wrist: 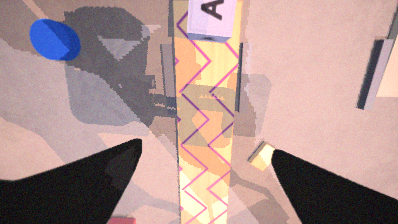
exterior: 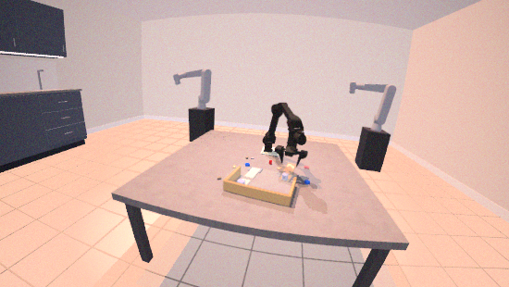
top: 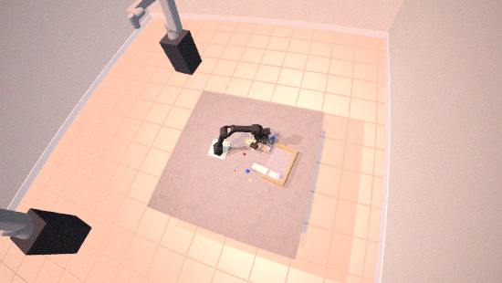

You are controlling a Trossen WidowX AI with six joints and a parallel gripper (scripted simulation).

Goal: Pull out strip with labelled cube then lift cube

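Right now my gripper tip is 20 mm past the strip and 50 mm above it. Round my gripper tip: pink block 120 mm behind, 110 mm to the left, 50 mm below; then red piece 100 mm behind, 130 mm to the right, 40 mm below.
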